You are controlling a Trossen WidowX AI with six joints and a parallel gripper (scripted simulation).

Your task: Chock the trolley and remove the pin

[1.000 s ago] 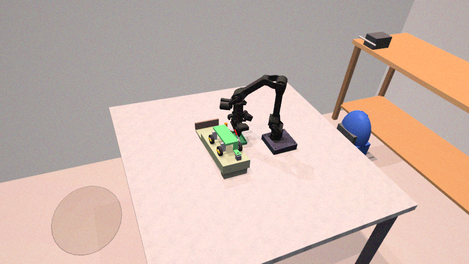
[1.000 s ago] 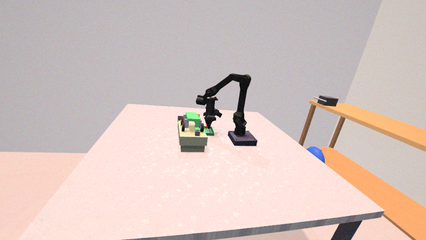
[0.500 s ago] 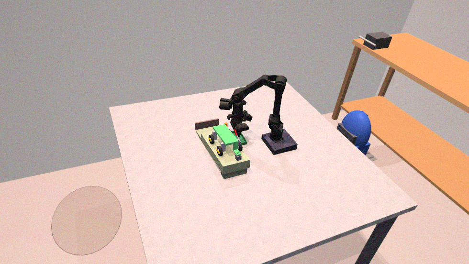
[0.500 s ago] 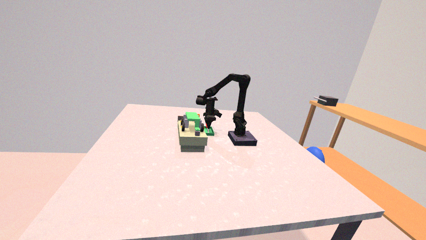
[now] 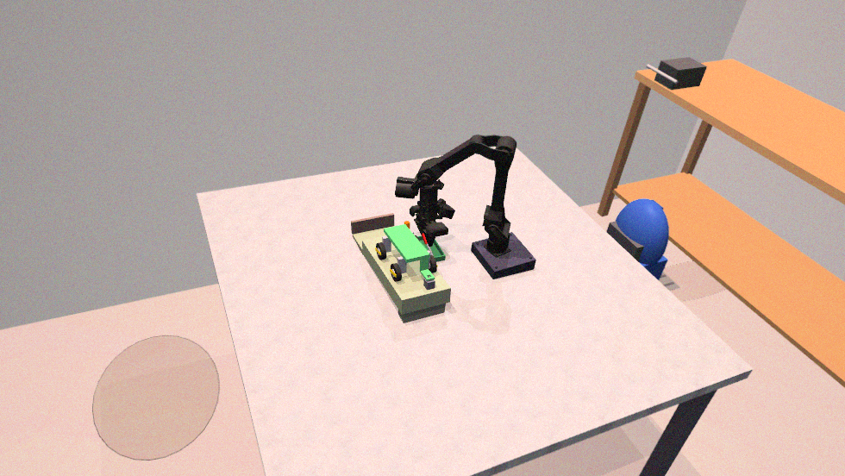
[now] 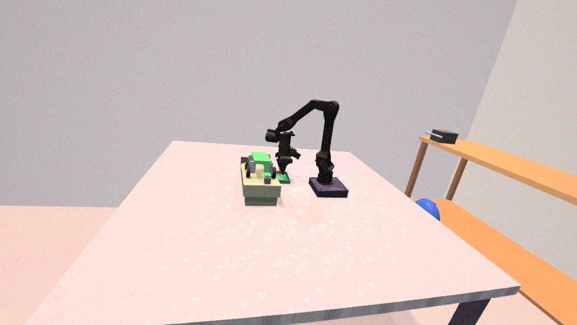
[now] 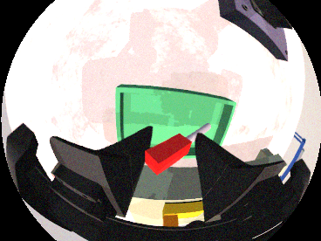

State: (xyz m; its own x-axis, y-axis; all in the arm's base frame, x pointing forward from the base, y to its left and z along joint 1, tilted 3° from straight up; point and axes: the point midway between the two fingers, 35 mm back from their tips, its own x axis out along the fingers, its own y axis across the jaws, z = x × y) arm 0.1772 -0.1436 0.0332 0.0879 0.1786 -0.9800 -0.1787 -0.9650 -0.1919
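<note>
Right now my gripper tip is 10 mm short of the red-headed stop pin and 10 mm to the right of it. Also, from my gripper tip: yellow chock: 80 mm ahead, 10 mm to the left, 60 mm above; green tray: 10 mm to the left, 30 mm below; pale ramp block: 150 mm ahead, 100 mm to the left, 20 mm above.
</note>
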